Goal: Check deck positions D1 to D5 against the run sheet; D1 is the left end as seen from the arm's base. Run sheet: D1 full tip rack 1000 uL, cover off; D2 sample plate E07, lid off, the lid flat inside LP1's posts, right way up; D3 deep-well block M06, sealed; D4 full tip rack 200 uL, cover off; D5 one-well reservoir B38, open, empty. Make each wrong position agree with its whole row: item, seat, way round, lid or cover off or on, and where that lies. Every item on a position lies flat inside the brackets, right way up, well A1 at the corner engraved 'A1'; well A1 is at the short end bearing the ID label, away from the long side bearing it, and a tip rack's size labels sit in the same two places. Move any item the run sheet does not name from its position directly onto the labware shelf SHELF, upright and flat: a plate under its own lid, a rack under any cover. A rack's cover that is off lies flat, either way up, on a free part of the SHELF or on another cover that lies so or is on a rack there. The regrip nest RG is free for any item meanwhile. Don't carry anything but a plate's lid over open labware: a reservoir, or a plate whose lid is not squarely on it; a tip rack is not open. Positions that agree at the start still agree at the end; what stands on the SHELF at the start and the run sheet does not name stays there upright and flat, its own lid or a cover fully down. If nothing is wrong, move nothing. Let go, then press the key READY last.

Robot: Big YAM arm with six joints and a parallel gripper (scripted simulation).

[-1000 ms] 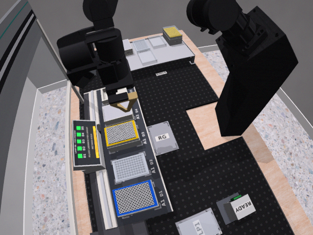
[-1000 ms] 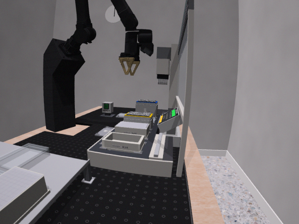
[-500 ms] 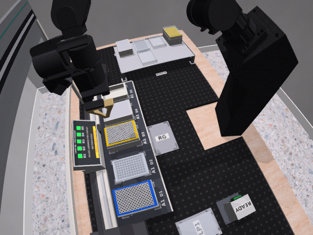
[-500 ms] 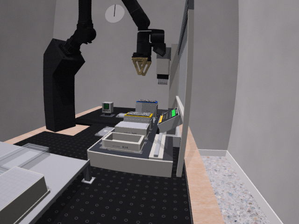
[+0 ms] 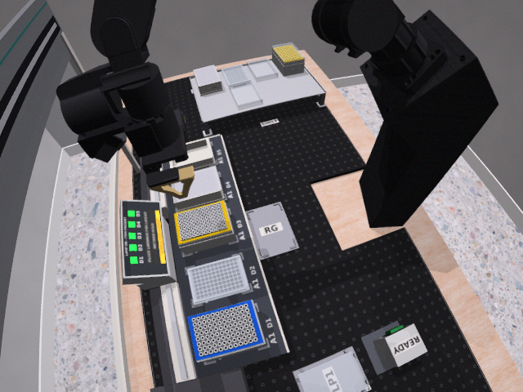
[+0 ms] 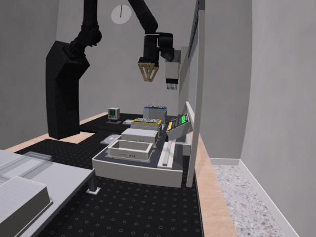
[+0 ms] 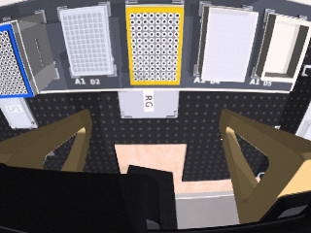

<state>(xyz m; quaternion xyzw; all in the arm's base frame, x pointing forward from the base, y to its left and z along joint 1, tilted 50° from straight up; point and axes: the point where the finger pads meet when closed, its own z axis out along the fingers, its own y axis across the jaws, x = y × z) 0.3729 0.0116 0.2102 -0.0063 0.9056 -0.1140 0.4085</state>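
Right now the yellow-rimmed tip rack is 1 cm behind my hand and 20 cm below it. The rest, counted from my hand: blue-rimmed tip rack 2 cm ahead, 24 cm to the left, 18 cm below; then regrip nest 16 cm behind, 4 cm to the left, 29 cm below; then clear well plate 2 cm ahead, 12 cm to the left, 24 cm below.
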